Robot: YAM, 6 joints.
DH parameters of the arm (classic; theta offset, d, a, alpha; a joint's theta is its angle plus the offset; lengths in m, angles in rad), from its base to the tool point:
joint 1: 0 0.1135 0.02 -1.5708
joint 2: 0 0 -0.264 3.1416
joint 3: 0.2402 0 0.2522 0
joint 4: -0.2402 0 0.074 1.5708
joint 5: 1.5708 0 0 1.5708
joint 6: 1.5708 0.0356 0 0
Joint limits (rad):
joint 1: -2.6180..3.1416
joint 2: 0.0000..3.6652
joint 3: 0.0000..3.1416
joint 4: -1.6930..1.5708
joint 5: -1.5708..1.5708
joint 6: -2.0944..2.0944
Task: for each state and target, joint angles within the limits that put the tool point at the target. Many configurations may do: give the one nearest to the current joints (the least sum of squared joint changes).
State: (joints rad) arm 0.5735 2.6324 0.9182 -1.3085 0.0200 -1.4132
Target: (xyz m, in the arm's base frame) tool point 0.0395 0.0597 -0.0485
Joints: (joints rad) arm 0.9179 2.9835 0.7505 -1.1536 -0.1380 -1.4132
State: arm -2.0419 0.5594 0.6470 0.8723 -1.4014 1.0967
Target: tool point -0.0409 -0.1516 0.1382
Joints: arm -2.0548 1.0865 0.0632 0.6421 -1.3042 1.0967
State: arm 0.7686 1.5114 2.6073 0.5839 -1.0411 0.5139
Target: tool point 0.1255 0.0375 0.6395
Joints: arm 0.0378 1.2349 1.8858 0.5069 -1.1664 0.5139
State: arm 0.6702 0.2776 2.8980 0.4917 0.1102 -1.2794
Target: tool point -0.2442 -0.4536 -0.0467
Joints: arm 1.0662 0.0117 3.1416 1.3467 0.1562 -1.2794
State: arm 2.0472 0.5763 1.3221 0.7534 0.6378 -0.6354
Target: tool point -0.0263 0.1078 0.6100
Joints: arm 1.9917 1.0467 1.5511 0.7128 0.5981 -0.6354
